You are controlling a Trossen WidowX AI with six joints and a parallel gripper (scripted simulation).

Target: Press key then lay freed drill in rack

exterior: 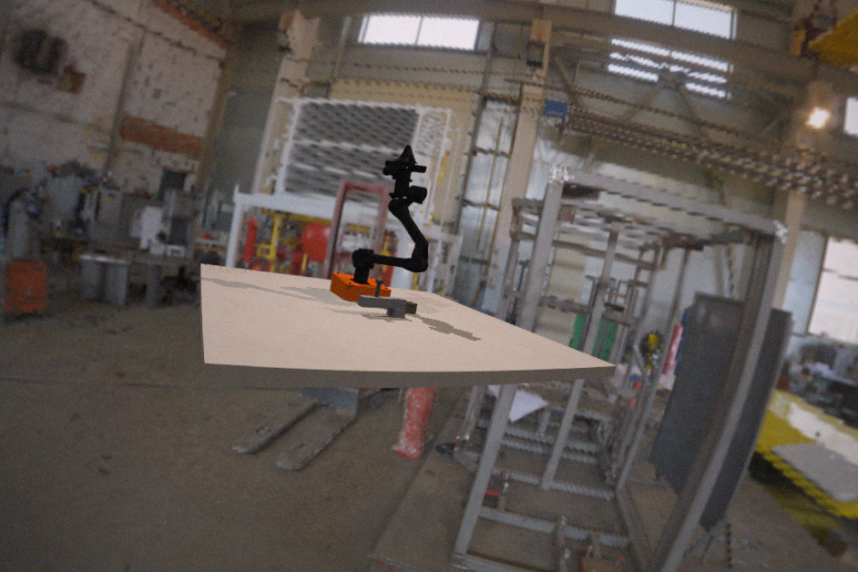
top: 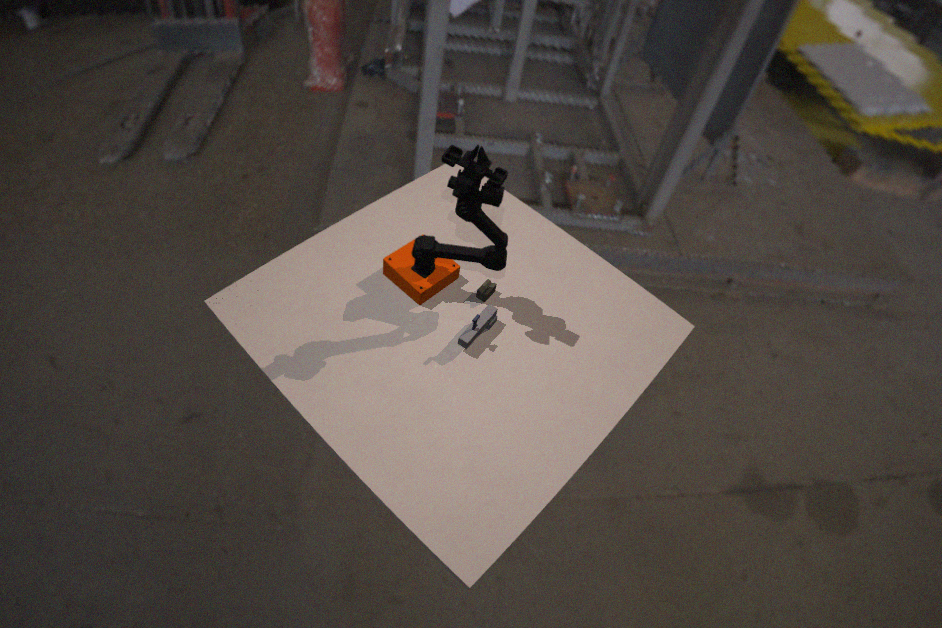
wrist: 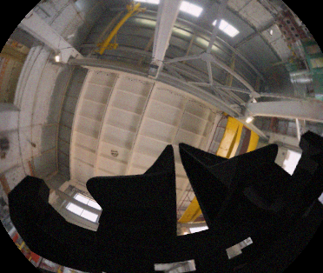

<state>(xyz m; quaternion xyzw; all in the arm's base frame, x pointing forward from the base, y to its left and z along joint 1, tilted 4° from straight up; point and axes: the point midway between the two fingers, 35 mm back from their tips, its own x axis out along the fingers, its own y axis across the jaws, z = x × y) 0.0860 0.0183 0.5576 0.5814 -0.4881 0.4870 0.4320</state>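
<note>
Right now the dark key is 560 mm below my gripper tip, 150 mm ahead of it and 110 mm to the right of it. Also, from my gripper tip: drill 600 mm below, 150 mm ahead, 60 mm to the right.
</note>
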